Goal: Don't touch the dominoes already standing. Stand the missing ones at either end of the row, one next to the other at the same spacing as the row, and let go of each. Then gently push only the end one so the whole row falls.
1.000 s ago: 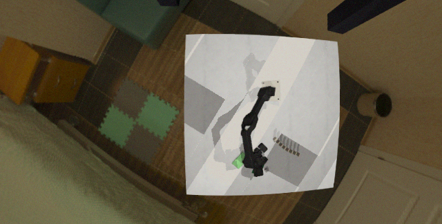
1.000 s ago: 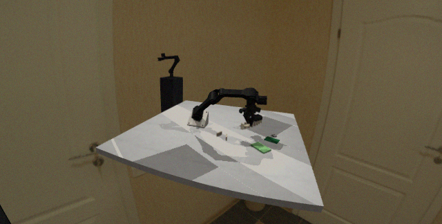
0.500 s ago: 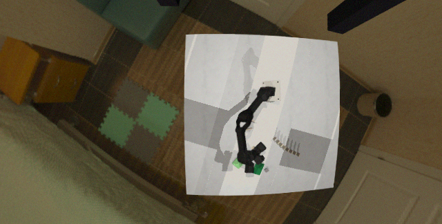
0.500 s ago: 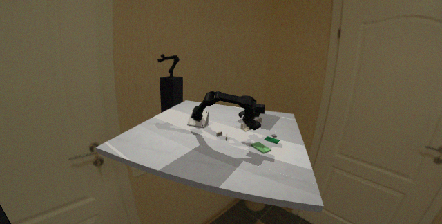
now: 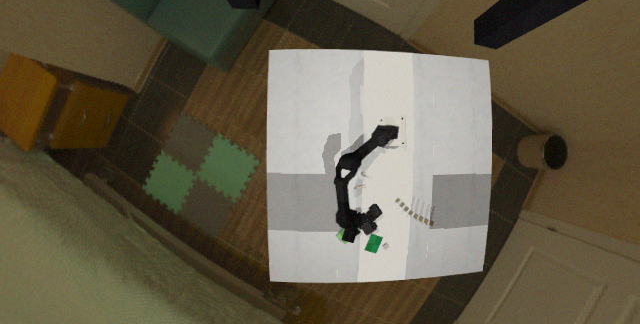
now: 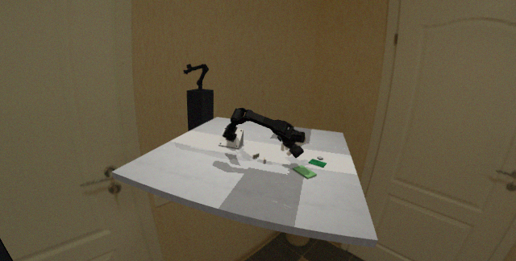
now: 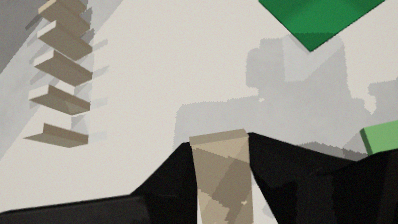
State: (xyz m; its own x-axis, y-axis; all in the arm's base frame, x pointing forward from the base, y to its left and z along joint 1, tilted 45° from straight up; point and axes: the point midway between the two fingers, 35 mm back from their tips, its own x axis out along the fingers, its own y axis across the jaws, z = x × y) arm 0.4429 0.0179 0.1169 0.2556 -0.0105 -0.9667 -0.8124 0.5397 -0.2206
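Now: the light green flat pad 100 mm ahead of my gripper tip, 110 mm to the right of it and 70 mm below it. The rest, counted from my gripper tip: metal piece: 170 mm ahead, 110 mm to the left, 70 mm below; then dark green pad: 160 mm ahead, 40 mm to the left, 70 mm below.
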